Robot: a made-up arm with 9 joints. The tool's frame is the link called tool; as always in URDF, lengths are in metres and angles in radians.
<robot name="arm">
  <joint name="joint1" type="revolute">
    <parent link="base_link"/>
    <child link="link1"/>
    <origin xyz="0.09 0.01 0.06" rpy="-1.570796 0 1.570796"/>
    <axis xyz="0 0 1"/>
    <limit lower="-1.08" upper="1.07" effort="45" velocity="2.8"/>
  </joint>
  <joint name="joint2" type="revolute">
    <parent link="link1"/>
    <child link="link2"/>
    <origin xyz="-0.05 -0.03 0.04" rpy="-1.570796 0 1.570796"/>
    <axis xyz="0 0 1"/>
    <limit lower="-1.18" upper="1.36" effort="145" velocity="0.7"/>
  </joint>
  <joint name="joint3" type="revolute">
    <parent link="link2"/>
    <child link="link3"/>
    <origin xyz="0.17 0.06 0.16" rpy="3.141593 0 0"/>
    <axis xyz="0 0 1"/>
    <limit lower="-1.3" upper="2.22" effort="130" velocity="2.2"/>
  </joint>
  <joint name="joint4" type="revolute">
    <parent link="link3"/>
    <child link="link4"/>
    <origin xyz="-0.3 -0.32 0.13" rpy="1.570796 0 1.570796"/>
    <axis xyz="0 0 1"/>
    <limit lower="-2.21" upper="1.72" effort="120" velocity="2.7"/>
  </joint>
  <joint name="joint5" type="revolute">
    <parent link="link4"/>
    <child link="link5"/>
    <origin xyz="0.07 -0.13 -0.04" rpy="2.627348 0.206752 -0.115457"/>
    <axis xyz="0 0 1"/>
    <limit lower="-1.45" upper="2.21" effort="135" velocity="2.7"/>
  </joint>
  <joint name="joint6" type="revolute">
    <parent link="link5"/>
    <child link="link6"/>
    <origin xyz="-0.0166 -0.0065 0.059" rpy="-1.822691 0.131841 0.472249"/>
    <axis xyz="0 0 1"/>
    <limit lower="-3" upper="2.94" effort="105" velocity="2.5"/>
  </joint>
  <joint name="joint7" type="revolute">
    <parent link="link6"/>
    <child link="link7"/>
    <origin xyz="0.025 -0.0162 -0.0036" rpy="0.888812 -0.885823 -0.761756"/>
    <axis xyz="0 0 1"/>
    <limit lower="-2.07" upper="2.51" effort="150" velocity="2"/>
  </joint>
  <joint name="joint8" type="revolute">
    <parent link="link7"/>
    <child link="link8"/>
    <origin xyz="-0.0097 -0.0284 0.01" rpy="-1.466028 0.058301 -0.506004"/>
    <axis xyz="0 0 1"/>
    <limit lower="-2.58" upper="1.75" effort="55" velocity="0.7"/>
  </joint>
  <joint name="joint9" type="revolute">
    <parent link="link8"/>
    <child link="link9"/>
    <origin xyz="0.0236 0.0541 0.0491" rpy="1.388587 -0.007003 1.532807"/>
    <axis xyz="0 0 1"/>
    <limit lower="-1.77" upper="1.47" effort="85" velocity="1.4"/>
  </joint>
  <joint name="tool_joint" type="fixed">
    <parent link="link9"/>
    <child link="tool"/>
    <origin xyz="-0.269 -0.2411 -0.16" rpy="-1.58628 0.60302 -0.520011"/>
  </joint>
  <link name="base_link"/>
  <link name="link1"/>
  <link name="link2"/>
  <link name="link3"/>
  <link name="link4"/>
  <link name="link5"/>
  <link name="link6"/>
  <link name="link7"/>
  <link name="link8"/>
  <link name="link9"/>
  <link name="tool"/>
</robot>
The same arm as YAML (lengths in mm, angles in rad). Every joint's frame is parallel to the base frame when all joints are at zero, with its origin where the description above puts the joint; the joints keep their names.
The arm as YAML. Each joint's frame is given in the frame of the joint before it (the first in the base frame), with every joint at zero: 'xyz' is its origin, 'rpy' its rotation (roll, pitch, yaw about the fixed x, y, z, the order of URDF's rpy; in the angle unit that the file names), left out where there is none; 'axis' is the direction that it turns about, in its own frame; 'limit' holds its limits. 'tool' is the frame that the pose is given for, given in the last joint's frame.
units:
  length: mm
  angle: rad
joints:
  - name: joint1
    type: revolute
    origin:
      xyz: [90.0, 10.0, 60.0]
    axis: [-1.0, 0.0, 0.0]
    limit:
      lower: -1.08
      upper: 1.07
  - name: joint2
    type: revolute
    origin:
      xyz: [-40.0, -50.0, 30.0]
    axis: [0.0, -1.0, 0.0]
    limit:
      lower: -1.18
      upper: 1.36
  - name: joint3
    type: revolute
    origin:
      xyz: [60.0, -160.0, -170.0]
    axis: [0.0, 1.0, 0.0]
    limit:
      lower: -1.3
      upper: 2.22
  - name: joint4
    type: revolute
    origin:
      xyz: [320.0, 130.0, 300.0]
    axis: [0.0, 0.0, -1.0]
    limit:
      lower: -2.21
      upper: 1.72
  - name: joint5
    type: revolute
    origin:
      xyz: [-70.0, -130.0, 40.0]
    axis: [0.234206, -0.468012, 0.852122]
    limit:
      lower: -1.45
      upper: 2.21
  - name: joint6
    type: revolute
    origin:
      xyz: [30.0, -20.0, 50.0]
    axis: [0.398783, -0.574275, -0.714969]
    limit:
      lower: -3.0
      upper: 2.94
  - name: joint7
    type: revolute
    origin:
      xyz: [-20.0, -20.0, 9.9]
    axis: [1.0, 0.0, 0.0]
    limit:
      lower: -2.07
      upper: 2.51
  - name: joint8
    type: revolute
    origin:
      xyz: [10.0, 0.0, 30.0]
    axis: [0.104399, -0.181198, -0.97789]
    limit:
      lower: -2.58
      upper: 1.75
  - name: joint9
    type: revolute
    origin:
      xyz: [-50.0, -30.0, -50.0]
    axis: [0.0, -1.0, 0.0]
    limit:
      lower: -1.77
      upper: 1.47
tool:
  origin:
    xyz: [240.0, 160.0, 270.0]
    rpy: [-2.9176, -0.3317, 2.4983]

